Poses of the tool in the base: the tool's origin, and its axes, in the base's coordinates. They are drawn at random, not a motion.
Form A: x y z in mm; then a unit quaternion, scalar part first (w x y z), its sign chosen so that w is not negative.
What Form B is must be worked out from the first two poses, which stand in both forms.
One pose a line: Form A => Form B
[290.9, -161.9, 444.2, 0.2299, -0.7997, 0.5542, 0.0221] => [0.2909, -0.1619, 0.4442, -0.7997, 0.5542, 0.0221, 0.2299]
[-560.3, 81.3, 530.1, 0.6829, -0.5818, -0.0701, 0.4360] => [-0.5603, 0.0813, 0.5301, -0.5818, -0.0701, 0.4360, 0.6829]
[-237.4, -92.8, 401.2, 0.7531, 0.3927, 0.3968, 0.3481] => [-0.2374, -0.0928, 0.4012, 0.3927, 0.3968, 0.3481, 0.7531]
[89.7, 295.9, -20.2, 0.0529, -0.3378, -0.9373, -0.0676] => [0.0897, 0.2959, -0.0202, -0.3378, -0.9373, -0.0676, 0.0529]
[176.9, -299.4, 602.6, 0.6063, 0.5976, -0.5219, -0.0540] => [0.1769, -0.2994, 0.6026, 0.5976, -0.5219, -0.0540, 0.6063]
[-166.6, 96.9, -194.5, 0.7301, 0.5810, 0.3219, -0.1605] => [-0.1666, 0.0969, -0.1945, 0.5810, 0.3219, -0.1605, 0.7301]
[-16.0, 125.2, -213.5, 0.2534, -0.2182, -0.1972, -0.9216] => [-0.0160, 0.1252, -0.2135, -0.2182, -0.1972, -0.9216, 0.2534]
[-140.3, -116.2, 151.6, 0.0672, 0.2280, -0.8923, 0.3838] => [-0.1403, -0.1162, 0.1516, 0.2280, -0.8923, 0.3838, 0.0672]
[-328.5, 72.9, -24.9, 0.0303, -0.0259, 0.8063, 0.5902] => [-0.3285, 0.0729, -0.0249, -0.0259, 0.8063, 0.5902, 0.0303]
